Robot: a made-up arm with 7 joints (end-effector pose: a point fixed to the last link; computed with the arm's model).
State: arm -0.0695 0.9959 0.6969 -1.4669 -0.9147 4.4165 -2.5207
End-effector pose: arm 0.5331 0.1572 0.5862 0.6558 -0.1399 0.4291 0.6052
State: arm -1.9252 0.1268 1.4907 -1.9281 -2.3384 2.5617 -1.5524
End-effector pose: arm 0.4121 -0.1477 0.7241 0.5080 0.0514 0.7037 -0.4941
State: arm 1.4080 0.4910 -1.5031 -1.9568 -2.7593 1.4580 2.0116
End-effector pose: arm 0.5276 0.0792 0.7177 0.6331 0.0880 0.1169 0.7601
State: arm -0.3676 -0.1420 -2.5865 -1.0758 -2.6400 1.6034 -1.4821
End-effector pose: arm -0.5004 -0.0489 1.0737 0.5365 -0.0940 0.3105 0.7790
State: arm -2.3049 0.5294 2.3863 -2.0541 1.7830 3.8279 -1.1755
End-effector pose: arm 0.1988 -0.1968 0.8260 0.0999 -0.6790 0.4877 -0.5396
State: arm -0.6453 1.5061 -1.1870 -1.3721 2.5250 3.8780 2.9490
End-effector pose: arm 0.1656 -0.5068 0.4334 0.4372 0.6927 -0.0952 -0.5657
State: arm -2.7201 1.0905 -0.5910 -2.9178 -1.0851 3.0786 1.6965
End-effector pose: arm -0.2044 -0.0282 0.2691 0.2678 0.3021 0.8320 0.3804
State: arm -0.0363 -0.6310 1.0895 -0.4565 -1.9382 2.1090 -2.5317
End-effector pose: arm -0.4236 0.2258 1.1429 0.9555 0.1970 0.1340 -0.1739
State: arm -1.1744 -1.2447 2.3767 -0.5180 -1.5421 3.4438 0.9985
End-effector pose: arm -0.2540 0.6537 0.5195 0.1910 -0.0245 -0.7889 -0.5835
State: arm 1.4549 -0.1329 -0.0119 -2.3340 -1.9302 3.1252 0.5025
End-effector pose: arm -0.0714 0.3083 0.6899 0.0026 0.1240 0.8815 0.4557
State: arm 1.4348 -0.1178 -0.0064 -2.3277 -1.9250 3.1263 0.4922
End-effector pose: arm -0.0666 0.3139 0.6876 0.0071 0.1280 0.8830 0.4515
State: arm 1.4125 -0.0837 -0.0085 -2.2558 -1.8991 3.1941 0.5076
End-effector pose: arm -0.0574 0.3301 0.7047 0.0252 -0.1417 -0.8771 -0.4582
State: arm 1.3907 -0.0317 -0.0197 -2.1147 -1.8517 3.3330 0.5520
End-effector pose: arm -0.0419 0.3530 0.7420 0.0966 -0.1586 -0.8593 -0.4766
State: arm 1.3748 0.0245 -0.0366 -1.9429 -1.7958 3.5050 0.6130
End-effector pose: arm -0.0229 0.3711 0.7870 0.1855 -0.1637 -0.8309 -0.4983
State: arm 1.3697 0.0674 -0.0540 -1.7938 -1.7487 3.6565 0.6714
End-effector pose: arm -0.0072 0.3783 0.8249 0.2625 -0.1532 -0.8023 -0.5137
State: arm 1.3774 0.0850 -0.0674 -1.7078 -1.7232 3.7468 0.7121
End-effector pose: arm -0.0010 0.3770 0.8475 0.3088 -0.1386 -0.7842 -0.5201
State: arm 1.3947 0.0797 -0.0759 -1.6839 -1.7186 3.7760 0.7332
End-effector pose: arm -0.0037 0.3721 0.8572 0.3269 -0.1294 -0.7778 -0.5210
